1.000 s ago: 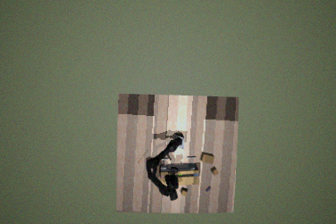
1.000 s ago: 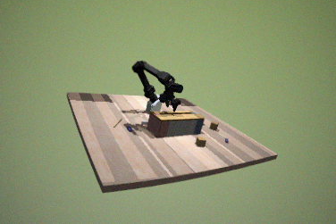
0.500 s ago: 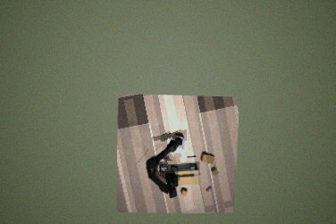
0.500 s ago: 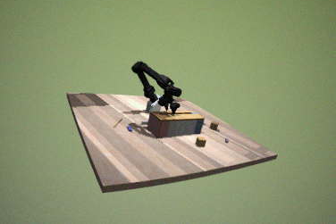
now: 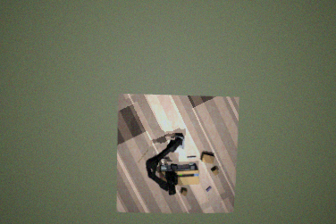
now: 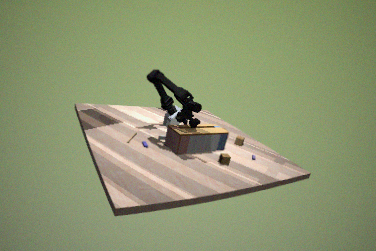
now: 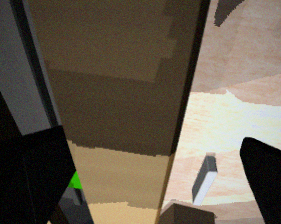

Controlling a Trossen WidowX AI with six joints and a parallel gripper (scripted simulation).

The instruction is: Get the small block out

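Right now the green block is 4 cm ahead of my gripper tip, 5 cm to the left of it and 1 cm below it. From my gripper tip the other things lie so: box: 3 cm ahead, 3 cm to the left, 3 cm below; then thin yellow stick: 4 cm behind, 35 cm to the right, 9 cm below.
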